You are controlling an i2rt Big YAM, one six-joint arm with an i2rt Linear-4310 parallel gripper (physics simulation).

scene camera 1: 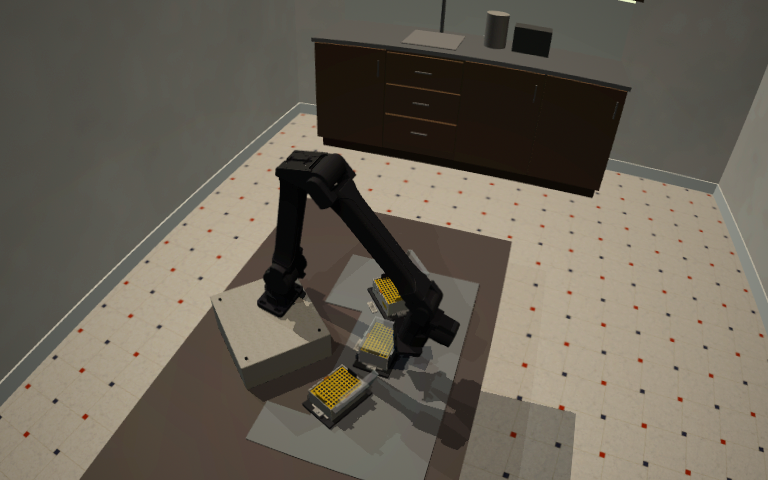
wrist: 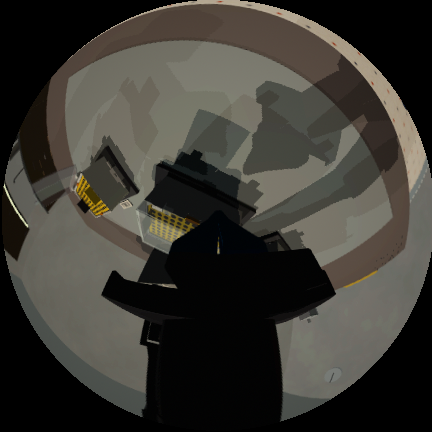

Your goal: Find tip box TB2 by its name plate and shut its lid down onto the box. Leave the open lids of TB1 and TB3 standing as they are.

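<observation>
Three tip boxes with yellow racks stand in a row; their name plates are too small to read. The middle box has its clear lid over the rack, tilted; whether it is fully down cannot be told. The far box has its lid standing open. The near box has its lid open; it is mostly hidden in the wrist view. My gripper is shut and empty, low beside the middle box, on the side away from the robot base; contact is hidden.
The boxes stand on a grey-green sheet on a brown mat. The robot base stands on a pale block to their left in the scene view. A small white plate lies by the far box. A cabinet stands behind.
</observation>
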